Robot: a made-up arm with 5 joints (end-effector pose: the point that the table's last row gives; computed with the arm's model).
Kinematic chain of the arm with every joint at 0, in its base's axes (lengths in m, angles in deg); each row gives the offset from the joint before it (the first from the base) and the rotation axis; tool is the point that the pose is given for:
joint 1: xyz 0 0 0.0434 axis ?
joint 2: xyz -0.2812 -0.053 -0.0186 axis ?
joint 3: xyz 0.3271 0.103 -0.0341 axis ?
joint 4: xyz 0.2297 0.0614 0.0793 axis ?
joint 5: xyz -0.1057 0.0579 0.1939 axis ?
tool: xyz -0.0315 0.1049 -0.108
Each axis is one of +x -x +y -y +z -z.
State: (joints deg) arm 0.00 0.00 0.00 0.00 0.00
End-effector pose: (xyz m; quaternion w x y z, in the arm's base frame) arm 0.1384 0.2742 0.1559 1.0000 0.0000 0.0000 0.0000
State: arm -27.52 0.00 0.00 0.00 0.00
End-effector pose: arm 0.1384 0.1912 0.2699 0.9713 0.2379 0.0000 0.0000
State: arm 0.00 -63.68 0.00 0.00 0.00
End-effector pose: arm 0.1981 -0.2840 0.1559 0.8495 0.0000 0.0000 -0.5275
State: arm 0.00 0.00 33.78 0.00 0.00
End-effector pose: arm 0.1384 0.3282 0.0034 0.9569 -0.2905 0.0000 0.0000
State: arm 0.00 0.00 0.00 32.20 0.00
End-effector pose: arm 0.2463 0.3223 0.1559 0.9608 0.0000 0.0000 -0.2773
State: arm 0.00 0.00 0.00 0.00 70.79
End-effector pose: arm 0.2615 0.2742 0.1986 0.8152 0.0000 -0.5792 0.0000
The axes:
joint 1: -x
joint 2: +z
joint 3: -x
joint 4: -z
joint 5: -y

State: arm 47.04 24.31 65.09 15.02 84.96
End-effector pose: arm 0.0968 0.2716 -0.4732 0.3254 -0.4988 -0.4861 0.6396
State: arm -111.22 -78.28 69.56 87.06 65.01
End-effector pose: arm 0.1792 0.3138 -0.5761 0.7937 -0.4646 0.2621 -0.2923
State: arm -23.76 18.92 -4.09 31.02 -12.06
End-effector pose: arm 0.0751 0.3670 0.3592 0.9567 0.2454 0.1377 -0.0746
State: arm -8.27 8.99 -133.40 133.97 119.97
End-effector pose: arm 0.3942 0.0184 -0.2552 0.8547 -0.0965 0.3076 -0.4070
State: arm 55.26 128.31 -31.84 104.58 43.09
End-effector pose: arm -0.7909 0.3784 -0.2690 0.8364 -0.4841 0.0023 0.2570
